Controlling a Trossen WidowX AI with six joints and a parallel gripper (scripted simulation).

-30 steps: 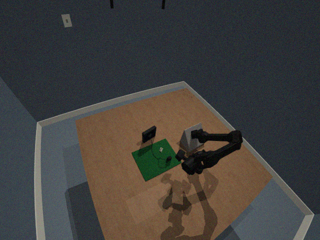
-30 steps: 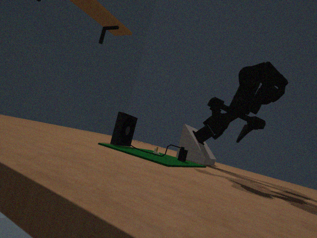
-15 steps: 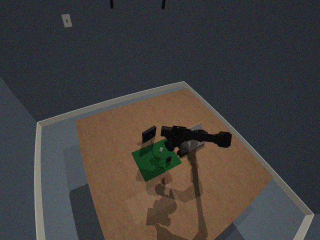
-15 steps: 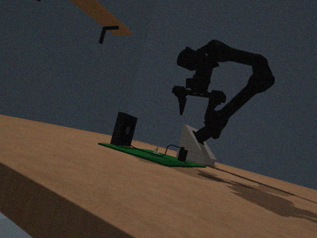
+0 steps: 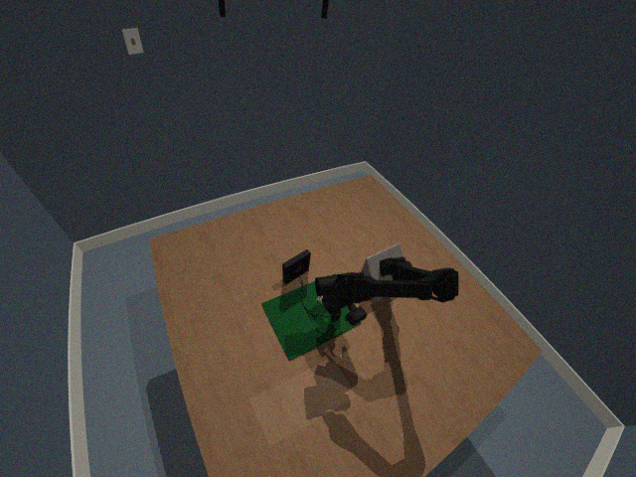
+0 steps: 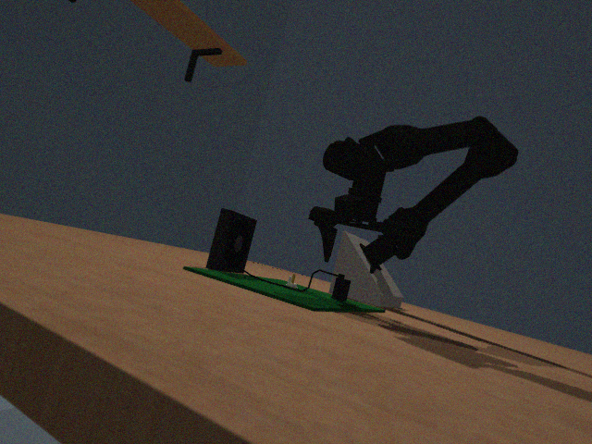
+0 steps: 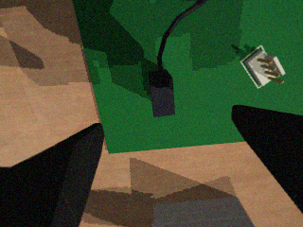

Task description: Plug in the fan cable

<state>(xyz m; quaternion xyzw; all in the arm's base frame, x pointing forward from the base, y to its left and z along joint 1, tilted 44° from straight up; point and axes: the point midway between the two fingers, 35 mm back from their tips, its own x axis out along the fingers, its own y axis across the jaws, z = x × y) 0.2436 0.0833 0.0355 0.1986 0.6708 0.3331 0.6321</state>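
Now: gripper tip 1 cm short of the fan cable plug and 4 cm above it. Round my gripper tip: black fan 8 cm ahead, 22 cm to the right, 1 cm below; then green board 9 cm ahead, 5 cm to the right, 8 cm below.
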